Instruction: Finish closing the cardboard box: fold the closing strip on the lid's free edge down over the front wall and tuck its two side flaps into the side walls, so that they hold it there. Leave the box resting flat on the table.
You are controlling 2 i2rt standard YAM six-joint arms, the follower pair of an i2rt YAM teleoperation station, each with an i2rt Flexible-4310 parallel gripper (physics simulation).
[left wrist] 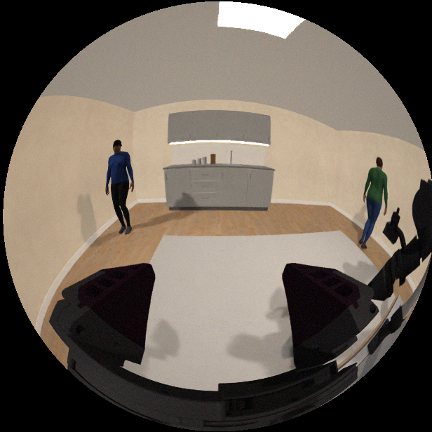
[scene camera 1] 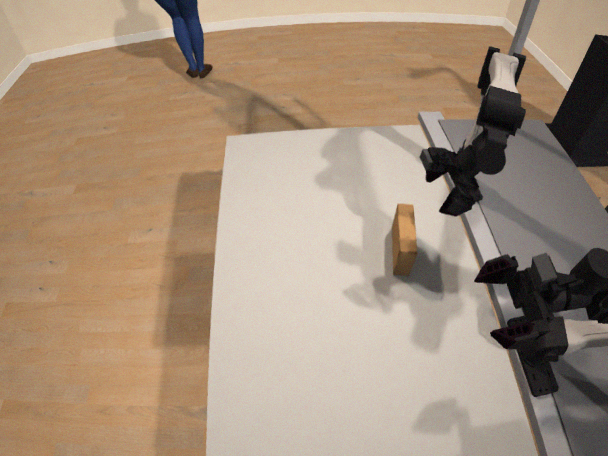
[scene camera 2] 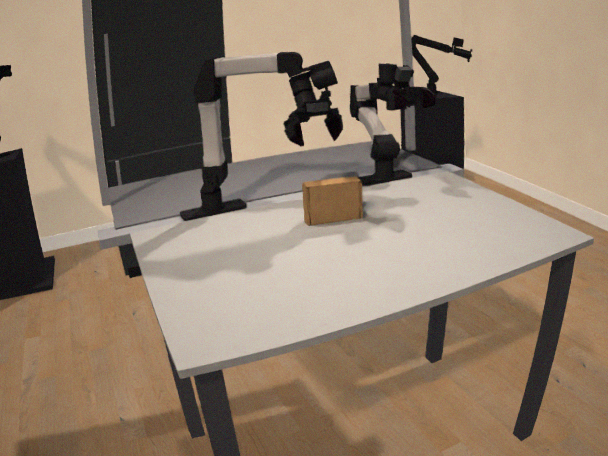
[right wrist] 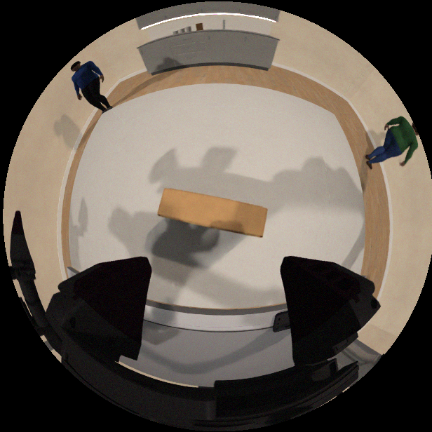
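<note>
The cardboard box (scene camera 1: pixel 404 237) (scene camera 2: pixel 334 201) (right wrist: pixel 212 211) looks closed and stands upright on a narrow side on the table, not on a broad face. Its narrow upper face is turned to the right wrist camera. The closing strip and side flaps cannot be made out. My right gripper (scene camera 1: pixel 436 196) (scene camera 2: pixel 318 141) (right wrist: pixel 214 266) is open and empty, pointing down, above and apart from the box. My left gripper (scene camera 1: pixel 486 307) (scene camera 2: pixel 411 99) (left wrist: pixel 218 273) is open and empty, raised over the table's edge by the rail, apart from the box. The box does not show clearly in the left wrist view.
The white table (scene camera 1: pixel 280 350) (scene camera 2: pixel 300 300) (left wrist: pixel 215 310) (right wrist: pixel 225 115) carries the box and shadows of the arms. A grey rail (scene camera 1: pixel 480 235) runs along its robot-side edge. The right arm's base (scene camera 2: pixel 212 209) and the left arm's base (scene camera 2: pixel 387 177) stand there. People stand beyond the table.
</note>
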